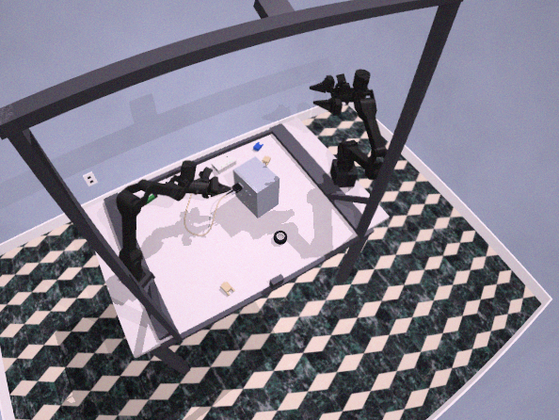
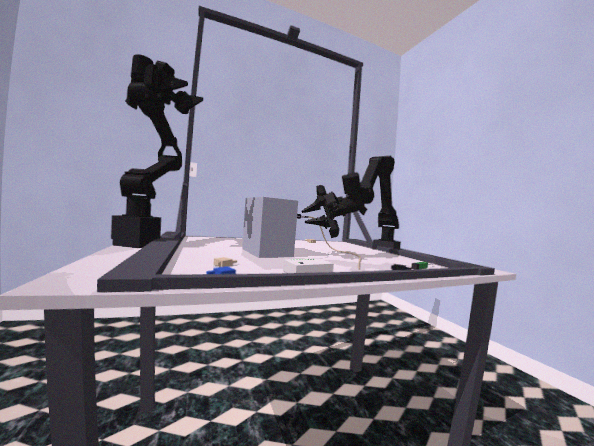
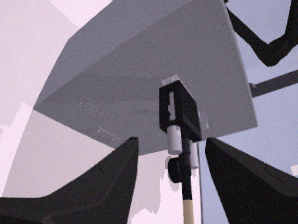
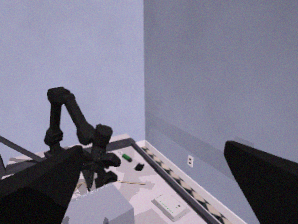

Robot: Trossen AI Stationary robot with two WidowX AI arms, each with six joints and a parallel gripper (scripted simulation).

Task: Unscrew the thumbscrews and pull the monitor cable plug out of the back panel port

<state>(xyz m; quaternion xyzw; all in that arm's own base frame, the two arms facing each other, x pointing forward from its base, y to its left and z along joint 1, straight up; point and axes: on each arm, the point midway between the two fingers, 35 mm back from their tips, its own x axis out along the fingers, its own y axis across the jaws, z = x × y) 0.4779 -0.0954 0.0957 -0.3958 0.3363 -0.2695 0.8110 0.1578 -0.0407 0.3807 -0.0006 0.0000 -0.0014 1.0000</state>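
My left gripper is now 30 mm past the grey box, 150 mm to the left of it and 50 mm above it.
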